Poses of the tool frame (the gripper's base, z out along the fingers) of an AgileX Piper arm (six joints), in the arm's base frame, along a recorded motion.
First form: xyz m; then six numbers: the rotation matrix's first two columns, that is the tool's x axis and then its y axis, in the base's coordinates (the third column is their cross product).
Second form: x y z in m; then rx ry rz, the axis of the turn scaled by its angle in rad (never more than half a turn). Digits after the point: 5 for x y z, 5 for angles.
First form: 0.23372 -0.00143 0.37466 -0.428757 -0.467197 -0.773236 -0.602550 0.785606 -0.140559
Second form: 0.23372 -0.00143 0.37466 -0.79304 2.09997 0.19652
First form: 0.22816 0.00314 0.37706 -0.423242 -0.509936 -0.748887 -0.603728 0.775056 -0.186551
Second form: 0.22816 0.00314 0.37706 -0.82788 2.10689 0.13873
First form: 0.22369 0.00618 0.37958 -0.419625 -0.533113 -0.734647 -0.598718 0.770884 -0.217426
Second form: 0.22369 0.00618 0.37958 -0.84237 2.10861 0.09763
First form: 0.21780 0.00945 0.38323 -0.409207 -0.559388 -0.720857 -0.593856 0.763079 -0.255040
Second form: 0.21780 0.00945 0.38323 -0.86071 2.10225 0.05126
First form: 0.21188 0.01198 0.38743 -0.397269 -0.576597 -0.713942 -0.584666 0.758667 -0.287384
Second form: 0.21188 0.01198 0.38743 -0.86856 2.09010 0.01187
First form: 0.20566 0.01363 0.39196 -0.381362 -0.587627 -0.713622 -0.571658 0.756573 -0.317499
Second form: 0.20566 0.01363 0.39196 -0.86888 2.07039 -0.02296
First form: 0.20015 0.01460 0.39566 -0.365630 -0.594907 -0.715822 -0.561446 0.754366 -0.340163
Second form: 0.20015 0.01460 0.39566 -0.86866 2.05065 -0.04706
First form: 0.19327 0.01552 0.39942 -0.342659 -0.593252 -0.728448 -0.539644 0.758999 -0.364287
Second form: 0.19327 0.01552 0.39942 -0.85248 2.01805 -0.07225
